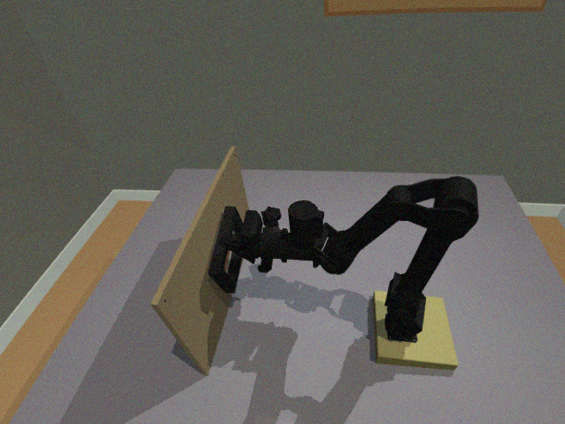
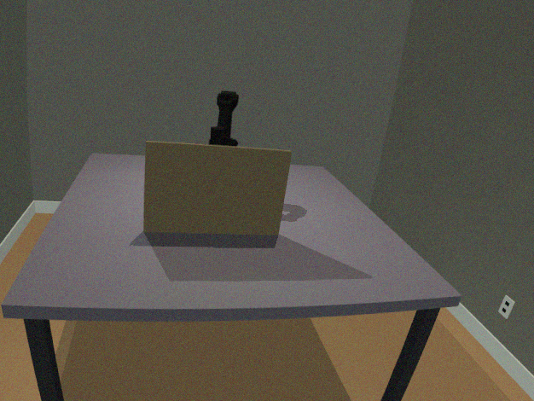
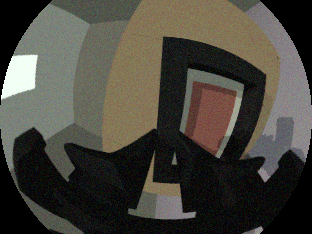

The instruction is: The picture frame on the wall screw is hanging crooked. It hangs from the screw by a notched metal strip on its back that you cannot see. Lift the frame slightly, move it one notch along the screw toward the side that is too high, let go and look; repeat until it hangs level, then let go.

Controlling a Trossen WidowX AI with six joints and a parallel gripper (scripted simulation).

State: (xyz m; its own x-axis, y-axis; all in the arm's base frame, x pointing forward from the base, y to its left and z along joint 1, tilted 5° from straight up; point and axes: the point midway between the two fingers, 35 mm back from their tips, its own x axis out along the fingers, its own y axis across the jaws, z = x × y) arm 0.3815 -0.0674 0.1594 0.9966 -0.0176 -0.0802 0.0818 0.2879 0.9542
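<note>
My gripper tip is now 50 mm above the black picture frame and 20 mm to the left of it. The rest, counted from my gripper tip: tan wall board 60 mm below, 20 mm to the right, 20 mm ahead.
</note>
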